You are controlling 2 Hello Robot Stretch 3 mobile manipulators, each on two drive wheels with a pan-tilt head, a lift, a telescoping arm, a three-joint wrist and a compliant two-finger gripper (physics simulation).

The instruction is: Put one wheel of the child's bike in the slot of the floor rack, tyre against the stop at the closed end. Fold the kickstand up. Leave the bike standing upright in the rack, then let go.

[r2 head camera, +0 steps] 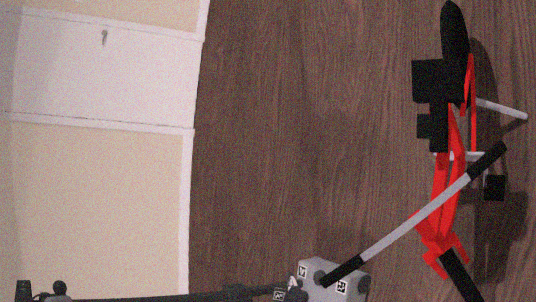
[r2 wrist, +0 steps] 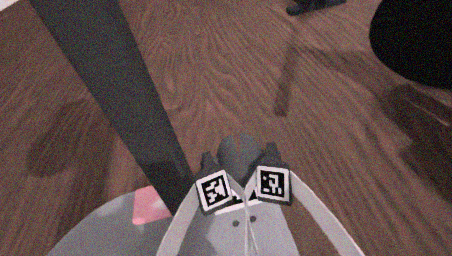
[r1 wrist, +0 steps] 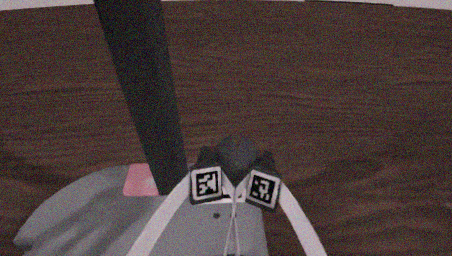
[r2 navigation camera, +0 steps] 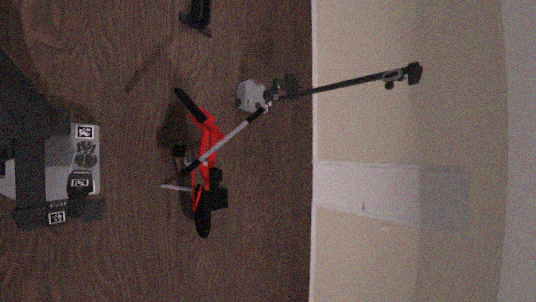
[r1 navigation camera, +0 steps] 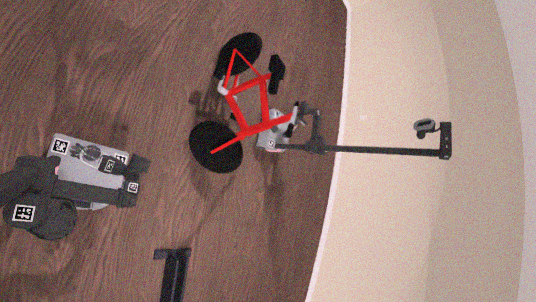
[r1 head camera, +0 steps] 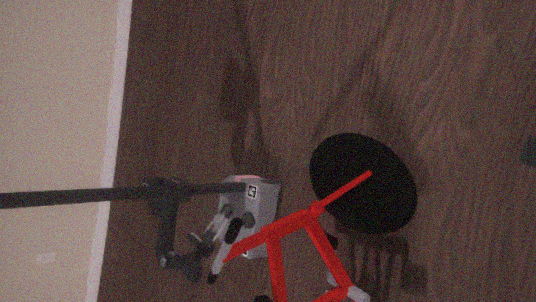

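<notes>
The child's red bike [r1 head camera: 288, 221] [r1 navigation camera: 265, 102] [r2 head camera: 452, 192] [r2 navigation camera: 206, 150] stands on the floor, its black front wheel [r1 head camera: 362, 150] [r1 navigation camera: 216, 160] [r2 head camera: 462, 277] [r2 navigation camera: 187, 102] [r2 wrist: 415, 45] turned aside. The grey kickstand [r2 head camera: 500, 108] [r2 navigation camera: 176, 188] sticks out beside the rear wheel [r1 navigation camera: 245, 50] [r2 head camera: 454, 30] [r2 navigation camera: 202, 222]. The black floor rack [r1 navigation camera: 165, 280] [r2 navigation camera: 200, 15] lies apart from the bike, partly in view. My r1 gripper [r1 wrist: 237, 155] is shut and empty above its own base. My r2 gripper [r2 wrist: 241, 155] is likewise shut and empty above its base. Neither touches the bike.
Robot r2 [r1 head camera: 262, 205] [r1 navigation camera: 265, 140] stands near the bike's front on the wall side in r1's views. Robot r1 [r2 head camera: 320, 265] [r2 navigation camera: 250, 95] stands near the handlebar [r2 head camera: 415, 217] [r2 navigation camera: 225, 140] in r2's views. A wall with a white door [r2 head camera: 105, 75] [r2 navigation camera: 367, 190] lies beyond.
</notes>
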